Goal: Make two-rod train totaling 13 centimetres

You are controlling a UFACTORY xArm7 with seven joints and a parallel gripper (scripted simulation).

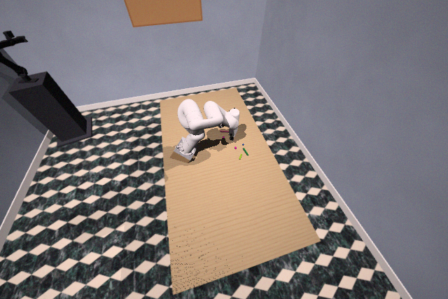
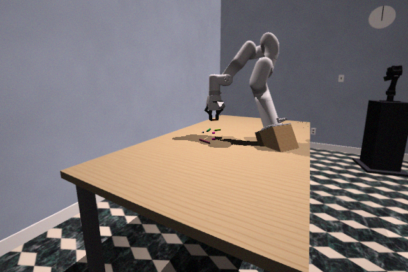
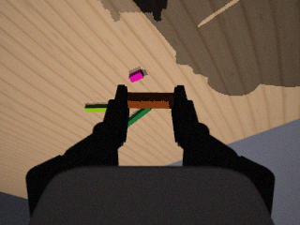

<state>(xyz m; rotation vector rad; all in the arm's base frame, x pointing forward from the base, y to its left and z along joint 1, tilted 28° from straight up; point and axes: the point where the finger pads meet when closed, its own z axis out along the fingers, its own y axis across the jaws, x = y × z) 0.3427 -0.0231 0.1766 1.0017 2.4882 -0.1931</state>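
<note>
Now: hand 10 mm short of the pink rod, 170 mm to the right of it and 120 mm above it. The rest, counted from my hand: blue rod 90 mm ahead, 40 mm to the right, 120 mm below; then green rod 70 mm ahead, 110 mm to the right, 120 mm below; then orange rod 20 mm below.
</note>
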